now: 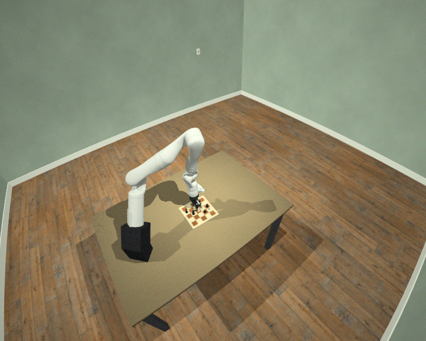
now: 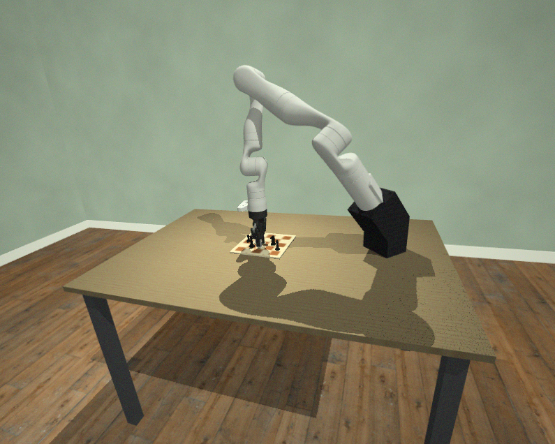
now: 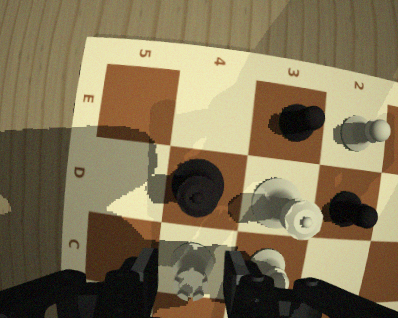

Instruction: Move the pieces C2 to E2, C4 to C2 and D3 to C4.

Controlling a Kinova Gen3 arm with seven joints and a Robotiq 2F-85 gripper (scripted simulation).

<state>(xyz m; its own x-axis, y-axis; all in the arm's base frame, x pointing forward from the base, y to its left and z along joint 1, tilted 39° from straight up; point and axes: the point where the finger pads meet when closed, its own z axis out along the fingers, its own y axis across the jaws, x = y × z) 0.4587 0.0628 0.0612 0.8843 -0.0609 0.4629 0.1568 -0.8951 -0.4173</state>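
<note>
The chessboard is 4 cm to the right of my hand and 3 cm below it. From my hand the other things lie so: black knight: 4 cm behind, 4 cm to the right, 1 cm below.
</note>
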